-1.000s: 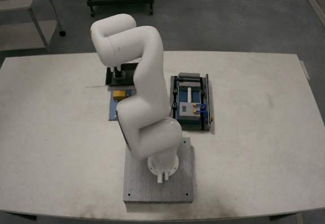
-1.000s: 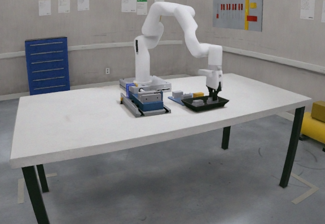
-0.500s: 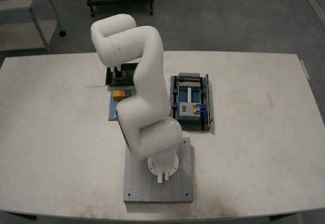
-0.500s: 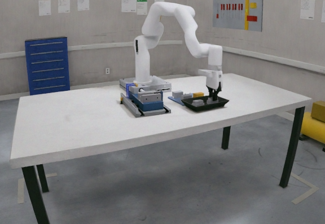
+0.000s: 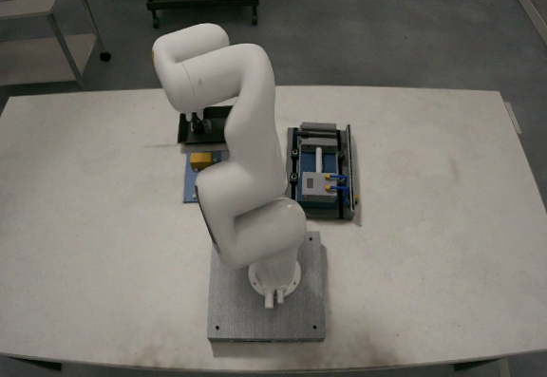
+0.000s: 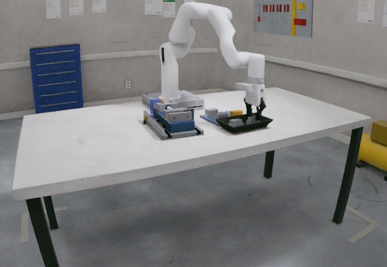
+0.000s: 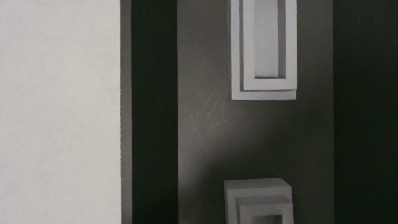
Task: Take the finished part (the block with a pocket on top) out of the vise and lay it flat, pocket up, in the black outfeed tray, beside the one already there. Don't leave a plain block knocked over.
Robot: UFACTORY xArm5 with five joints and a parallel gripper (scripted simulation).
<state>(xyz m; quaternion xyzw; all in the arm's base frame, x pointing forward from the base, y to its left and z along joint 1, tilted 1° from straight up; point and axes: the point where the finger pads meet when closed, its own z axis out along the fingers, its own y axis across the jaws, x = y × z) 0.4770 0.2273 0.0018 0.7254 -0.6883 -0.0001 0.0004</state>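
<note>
Now: hand 1 cm short of the grey part, 10 cm to the left of it and 2 cm above it. Also, from my hand: yellow block (13 cm behind, 1 cm to the right, 3 cm below); blue plate (16 cm behind, 6 cm to the right, 5 cm below).
</note>
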